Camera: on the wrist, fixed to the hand. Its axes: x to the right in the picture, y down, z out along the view.
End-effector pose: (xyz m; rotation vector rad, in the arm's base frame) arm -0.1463 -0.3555 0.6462 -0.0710 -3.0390 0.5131
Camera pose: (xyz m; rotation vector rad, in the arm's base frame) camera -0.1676 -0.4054 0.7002 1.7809 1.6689 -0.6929
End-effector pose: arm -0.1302 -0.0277 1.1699 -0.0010 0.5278 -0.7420
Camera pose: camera -0.1746 -0.0841 1.1434 0.4504 -0.1230 0.7432
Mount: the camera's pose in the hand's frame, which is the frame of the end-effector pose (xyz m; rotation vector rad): 0.0212 -0.0656 -0.0332 0.2839 -0.4651 1.5853
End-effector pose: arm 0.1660 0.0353 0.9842 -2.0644 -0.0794 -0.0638
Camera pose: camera 0.1812 0.0378 1.0591 -1.3232 1.1613 1.2867
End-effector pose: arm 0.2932 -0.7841 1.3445 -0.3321 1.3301 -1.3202
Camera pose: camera 0.2275 -0.8066 1.3765 0.5376 0.5953 -0.0249
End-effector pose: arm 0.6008 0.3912 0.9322 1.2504 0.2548 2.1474
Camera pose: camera 0.5935 0.4601 0.8997 -1.5007 0.5857 -1.6625
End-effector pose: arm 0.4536 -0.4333 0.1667 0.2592 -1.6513 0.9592
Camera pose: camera 0.5112 -0.4455 0.2156 0.7989 1.8548 -2.2345
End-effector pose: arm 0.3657 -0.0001 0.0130 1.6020 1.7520 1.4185
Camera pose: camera 0.2988 0.0154 -0.0209 -2.6831 -0.1165 -0.7738
